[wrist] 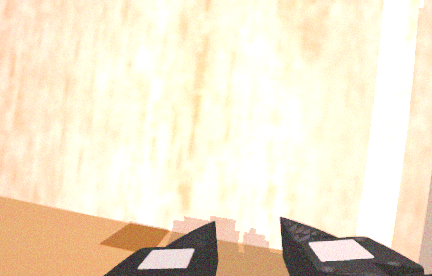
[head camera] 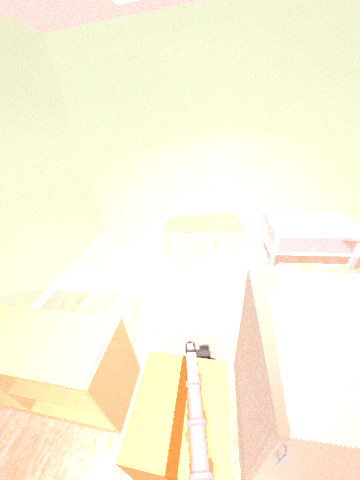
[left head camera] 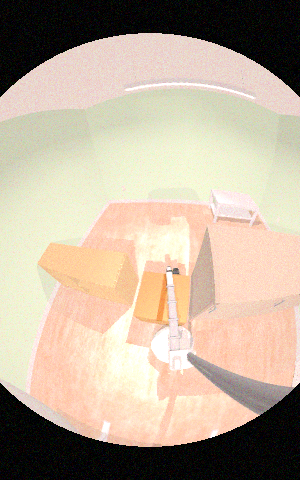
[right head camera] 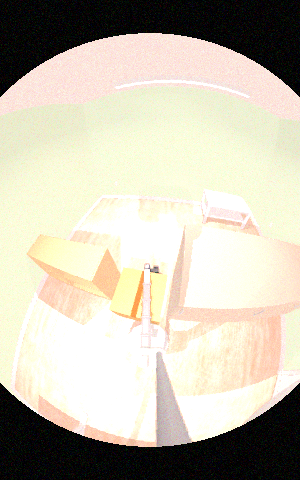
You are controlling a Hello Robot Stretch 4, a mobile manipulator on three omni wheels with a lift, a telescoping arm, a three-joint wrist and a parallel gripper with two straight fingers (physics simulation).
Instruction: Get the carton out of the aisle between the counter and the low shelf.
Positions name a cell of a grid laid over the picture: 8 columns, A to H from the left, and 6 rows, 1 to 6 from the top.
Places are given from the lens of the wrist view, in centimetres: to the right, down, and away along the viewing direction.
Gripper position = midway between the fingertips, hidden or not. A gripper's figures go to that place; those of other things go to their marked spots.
my gripper (wrist: E6): 2, 6, 16
carton (wrist: A6): -16, 9, 24
